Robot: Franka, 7 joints.
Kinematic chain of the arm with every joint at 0, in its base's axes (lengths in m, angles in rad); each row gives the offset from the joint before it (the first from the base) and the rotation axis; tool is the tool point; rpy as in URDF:
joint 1: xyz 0 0 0.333 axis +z
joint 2: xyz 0 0 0 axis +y
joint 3: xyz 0 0 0.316 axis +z
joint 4: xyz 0.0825 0 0 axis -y
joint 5: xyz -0.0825 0 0.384 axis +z
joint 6: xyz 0 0 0 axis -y
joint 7: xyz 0.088 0 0 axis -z
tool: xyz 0 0 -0.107 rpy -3.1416 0 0
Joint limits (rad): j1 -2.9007..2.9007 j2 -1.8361..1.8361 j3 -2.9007..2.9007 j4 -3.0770..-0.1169 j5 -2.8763..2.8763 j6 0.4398..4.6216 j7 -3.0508..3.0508
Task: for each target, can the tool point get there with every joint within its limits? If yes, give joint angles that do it. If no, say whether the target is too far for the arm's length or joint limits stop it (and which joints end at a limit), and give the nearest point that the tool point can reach.
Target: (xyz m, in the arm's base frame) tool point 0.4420 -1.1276 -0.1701
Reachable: no: too far | nearest point 0.2891 -0.7376 0.0039 | short by 0.454 m
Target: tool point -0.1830 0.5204 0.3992
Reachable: yes | joints -0.1985 -0.9344 1.9693 -1.6195 -0.6079 1.0038 0.6949
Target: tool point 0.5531 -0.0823 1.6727
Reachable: no: too far | nearest point 0.3269 -0.0486 1.1247 | short by 0.594 m
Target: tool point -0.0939 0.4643 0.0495
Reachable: yes | joints 1.5204 1.0541 0.0124 -1.7177 0.9388 0.9712 1.8019
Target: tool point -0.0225 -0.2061 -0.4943
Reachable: no: joint limits stop it (at a limit: joint 2) | nearest point -0.0242 -0.2217 -0.3573 | short by 0.138 m
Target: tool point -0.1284 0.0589 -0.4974
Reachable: no: joint limits stop it (at a limit: joint 2) | nearest point -0.1571 0.0720 -0.3491 | short by 0.152 m
